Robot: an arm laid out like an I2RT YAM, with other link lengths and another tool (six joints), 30 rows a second.
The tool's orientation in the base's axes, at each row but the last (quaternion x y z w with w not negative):
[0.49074 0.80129 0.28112 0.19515]
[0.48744 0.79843 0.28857 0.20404]
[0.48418 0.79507 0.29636 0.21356]
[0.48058 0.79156 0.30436 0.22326]
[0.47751 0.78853 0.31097 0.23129]
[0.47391 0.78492 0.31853 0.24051]
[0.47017 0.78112 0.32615 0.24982]
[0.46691 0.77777 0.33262 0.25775]
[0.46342 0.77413 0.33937 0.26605]
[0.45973 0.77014 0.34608 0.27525]
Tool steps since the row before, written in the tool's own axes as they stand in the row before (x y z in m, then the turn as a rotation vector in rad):
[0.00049 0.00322 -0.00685 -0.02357 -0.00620 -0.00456]
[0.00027 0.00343 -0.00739 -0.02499 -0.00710 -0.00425]
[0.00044 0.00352 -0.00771 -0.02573 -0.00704 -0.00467]
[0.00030 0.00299 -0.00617 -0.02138 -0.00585 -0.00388]
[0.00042 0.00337 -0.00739 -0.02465 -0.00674 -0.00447]
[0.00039 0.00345 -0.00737 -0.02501 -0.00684 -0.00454]
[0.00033 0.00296 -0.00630 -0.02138 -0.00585 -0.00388]
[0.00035 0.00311 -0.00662 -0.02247 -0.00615 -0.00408]
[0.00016 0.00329 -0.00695 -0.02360 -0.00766 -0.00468]
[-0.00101 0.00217 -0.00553 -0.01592 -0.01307 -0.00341]
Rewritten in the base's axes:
[-0.00207 -0.00017 0.00729 0.00354 -0.02454 0.00038]
[-0.00234 -0.00046 0.00779 0.00376 -0.02605 -0.00038]
[-0.00276 -0.00039 0.00802 0.00386 -0.02680 0.00000]
[-0.00225 -0.00032 0.00648 0.00321 -0.02227 0.00000]
[-0.00302 -0.00043 0.00754 0.00371 -0.02568 0.00000]
[-0.00314 -0.00046 0.00750 0.00376 -0.02605 0.00001]
[-0.00284 -0.00041 0.00635 0.00321 -0.02227 0.00000]
[-0.00314 -0.00045 0.00660 0.00337 -0.02341 0.00000]
[-0.00335 -0.00068 0.00689 0.00261 -0.02511 -0.00068]
[-0.00255 -0.00172 0.00518 -0.00252 -0.01968 -0.00651]

